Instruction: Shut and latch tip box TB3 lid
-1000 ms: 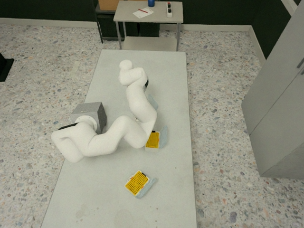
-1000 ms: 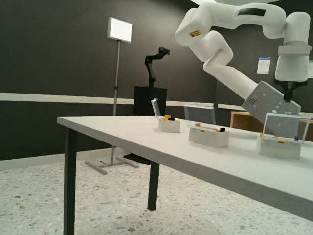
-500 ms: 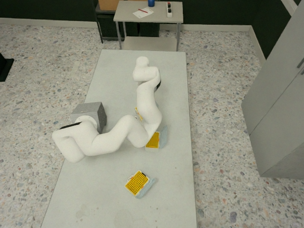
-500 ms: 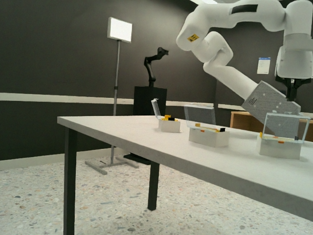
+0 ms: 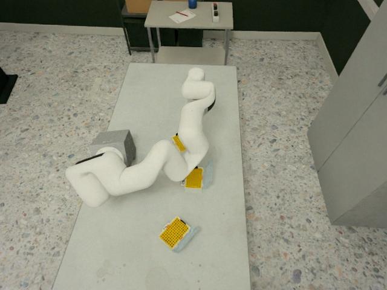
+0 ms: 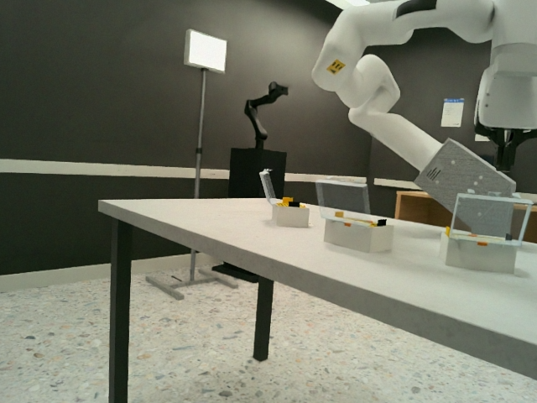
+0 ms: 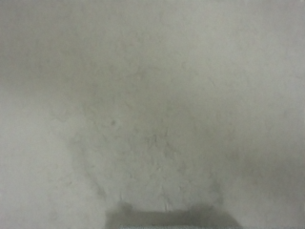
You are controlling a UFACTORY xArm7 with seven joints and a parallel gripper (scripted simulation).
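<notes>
Now: hand 100 mm above the clear lid, 20 mm past it and 10 mm to the left of it. From my hand the other things lie so: small label (260 mm to the right, 200 mm below, 100 mm behind).
</notes>
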